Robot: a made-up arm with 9 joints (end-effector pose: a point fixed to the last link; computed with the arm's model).
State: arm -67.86 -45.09 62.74 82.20 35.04 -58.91 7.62 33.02 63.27
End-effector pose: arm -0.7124 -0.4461 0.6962 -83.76 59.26 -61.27
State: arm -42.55 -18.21 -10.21 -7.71 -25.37 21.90 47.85 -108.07 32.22
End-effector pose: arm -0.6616 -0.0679 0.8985 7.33 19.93 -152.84
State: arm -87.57 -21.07 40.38 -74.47 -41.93 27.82 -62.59 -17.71 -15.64
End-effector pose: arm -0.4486 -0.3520 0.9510 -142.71 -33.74 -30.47
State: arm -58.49 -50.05 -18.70 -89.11 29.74 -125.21 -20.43 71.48 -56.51
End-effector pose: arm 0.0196 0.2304 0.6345 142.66 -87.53 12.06
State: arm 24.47 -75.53 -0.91 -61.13 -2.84 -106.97 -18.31 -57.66 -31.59
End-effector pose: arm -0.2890 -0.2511 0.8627 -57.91 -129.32 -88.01
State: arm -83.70 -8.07 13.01 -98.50 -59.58 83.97 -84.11 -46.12 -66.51
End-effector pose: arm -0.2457 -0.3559 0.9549 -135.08 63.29 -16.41
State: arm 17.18 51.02 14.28 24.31 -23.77 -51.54 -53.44 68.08 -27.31
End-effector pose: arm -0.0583 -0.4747 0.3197 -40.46 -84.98 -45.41
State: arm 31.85 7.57 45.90 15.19 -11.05 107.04 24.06 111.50 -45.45
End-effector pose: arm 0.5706 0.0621 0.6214 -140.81 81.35 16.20
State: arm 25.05 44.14 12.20 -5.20 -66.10 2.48 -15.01 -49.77 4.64
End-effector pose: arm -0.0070 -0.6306 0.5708 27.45 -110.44 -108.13
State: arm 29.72 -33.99 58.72 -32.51 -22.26 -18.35 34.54 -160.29 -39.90
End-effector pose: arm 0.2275 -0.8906 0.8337 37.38 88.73 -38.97
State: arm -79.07 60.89 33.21 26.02 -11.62 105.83 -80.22 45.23 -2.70
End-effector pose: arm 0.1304 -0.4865 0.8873 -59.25 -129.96 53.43
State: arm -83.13 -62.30 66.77 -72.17 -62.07 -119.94 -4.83 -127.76 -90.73
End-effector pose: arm -0.2560 0.1519 0.2661 -58.78 161.87 34.62
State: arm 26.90 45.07 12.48 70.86 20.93 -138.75 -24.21 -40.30 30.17
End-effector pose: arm -0.0982 -0.5007 0.9927 -144.17 29.70 -55.44
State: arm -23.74 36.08 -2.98 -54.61 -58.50 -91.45 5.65 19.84 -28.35
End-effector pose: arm -0.1077 -0.3586 0.1866 70.70 54.54 9.53
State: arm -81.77 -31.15 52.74 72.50 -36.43 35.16 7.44 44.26 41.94
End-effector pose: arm -0.4688 -0.1669 0.2838 28.10 36.22 148.72
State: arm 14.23 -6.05 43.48 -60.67 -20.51 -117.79 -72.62 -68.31 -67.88
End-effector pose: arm 0.0462 -0.5012 0.4251 -58.23 52.47 157.41
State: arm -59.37 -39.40 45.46 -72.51 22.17 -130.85 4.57 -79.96 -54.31
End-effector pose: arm -0.0137 0.0592 0.6472 38.93 86.86 106.30
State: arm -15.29 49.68 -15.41 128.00 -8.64 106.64 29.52 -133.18 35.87
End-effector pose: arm 0.3534 -0.1012 0.7982 85.73 -30.31 58.92
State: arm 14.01 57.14 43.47 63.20 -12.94 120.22 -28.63 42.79 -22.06
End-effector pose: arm 0.2201 -0.0057 0.9193 -147.57 62.84 -55.02
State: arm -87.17 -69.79 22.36 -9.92 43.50 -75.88 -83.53 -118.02 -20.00
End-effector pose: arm -0.2130 0.0852 1.0491 47.57 -83.18 -38.51
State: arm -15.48 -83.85 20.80 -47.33 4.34 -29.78 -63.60 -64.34 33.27
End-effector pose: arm -0.3000 -0.5762 1.0160 168.27 -3.66 29.55
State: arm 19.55 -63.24 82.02 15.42 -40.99 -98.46 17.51 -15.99 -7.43
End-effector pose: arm -0.1230 -0.5541 0.9303 -46.48 -65.11 -70.18
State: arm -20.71 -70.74 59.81 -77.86 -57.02 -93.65 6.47 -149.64 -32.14
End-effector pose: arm -0.5420 -0.3913 0.4598 99.70 -26.68 -94.86
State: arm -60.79 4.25 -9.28 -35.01 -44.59 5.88 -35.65 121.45 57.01
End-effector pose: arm -0.3062 -0.0066 0.9186 -75.51 -95.38 91.43
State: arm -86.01 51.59 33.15 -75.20 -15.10 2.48 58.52 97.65 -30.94
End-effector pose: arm -0.7193 0.1820 0.6332 68.63 50.18 -118.11
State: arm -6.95 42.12 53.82 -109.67 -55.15 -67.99 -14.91 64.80 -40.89
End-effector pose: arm 0.0781 -0.8675 0.6285 47.04 44.95 19.81
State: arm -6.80 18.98 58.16 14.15 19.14 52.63 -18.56 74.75 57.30
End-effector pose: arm 0.4581 -0.5185 0.5466 85.93 -100.44 -108.81
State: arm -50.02 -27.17 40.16 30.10 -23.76 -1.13 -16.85 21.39 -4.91
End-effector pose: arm -0.5428 -0.3969 0.5693 -41.65 -47.42 -101.26
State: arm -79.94 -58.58 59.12 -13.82 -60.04 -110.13 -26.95 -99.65 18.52
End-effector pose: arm -0.2936 0.1539 0.6157 17.14 -15.86 74.46
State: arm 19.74 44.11 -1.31 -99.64 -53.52 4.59 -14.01 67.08 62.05
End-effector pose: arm -0.3390 -0.2046 0.6060 9.23 64.16 -76.22
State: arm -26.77 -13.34 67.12 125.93 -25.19 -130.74 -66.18 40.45 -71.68
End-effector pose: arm 0.0758 -0.6456 1.0750 -28.96 128.64 8.86
